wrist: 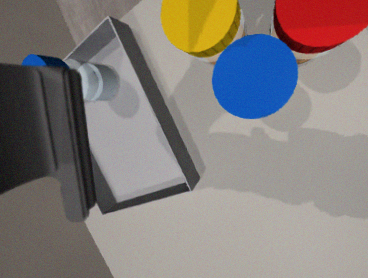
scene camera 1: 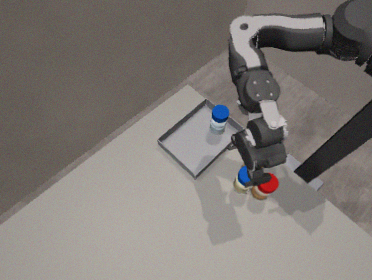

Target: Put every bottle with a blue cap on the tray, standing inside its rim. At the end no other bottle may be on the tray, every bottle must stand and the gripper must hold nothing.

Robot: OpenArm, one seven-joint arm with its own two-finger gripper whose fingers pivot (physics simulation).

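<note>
One blue-capped bottle (scene camera 1: 219, 118) (wrist: 93, 82) stands inside the rim of the grey tray (scene camera 1: 182, 144) (wrist: 135, 155), near its back corner. A second blue-capped bottle (scene camera 1: 244, 176) (wrist: 255, 76) stands on the table, close beside a red-capped bottle (scene camera 1: 268, 183) (wrist: 320, 22) and a yellow-capped bottle (wrist: 200, 22). The yellow-capped one is mostly hidden by the gripper in the scene view. My gripper (scene camera 1: 244, 163) is open and empty, above the three grouped bottles. One of its fingers shows at the left of the wrist view; the other is out of that view.
The pale table (scene camera 1: 125, 215) (wrist: 240, 235) bears the tray and the bottles. Its back edge runs past the tray and the bottle group. A dark post (scene camera 1: 335, 142) stands beyond the table's right edge. The arm reaches in from the upper right.
</note>
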